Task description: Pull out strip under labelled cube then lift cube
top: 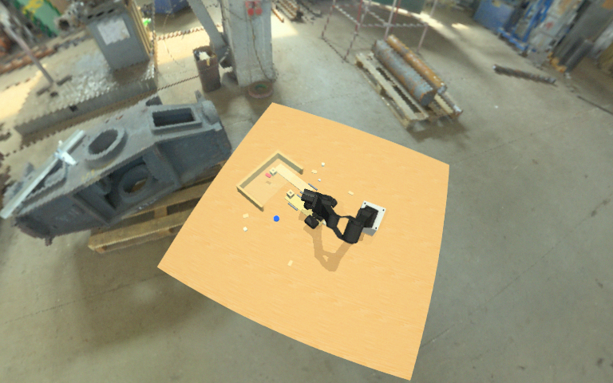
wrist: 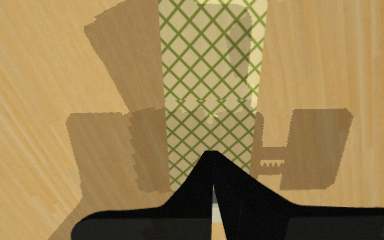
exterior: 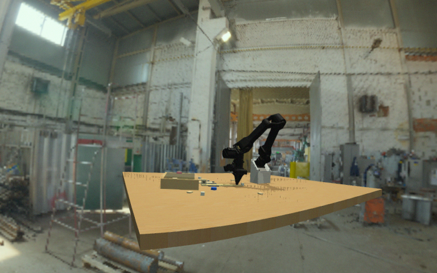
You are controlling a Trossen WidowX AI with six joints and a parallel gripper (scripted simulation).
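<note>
The green cross-hatched strip is 9 cm ahead of my gripper tip and 2 cm to the right of it. Also, from my gripper tip: pink piece 34 cm ahead, 7 cm to the right, 6 cm above; blue disc 19 cm ahead, 10 cm to the left.
</note>
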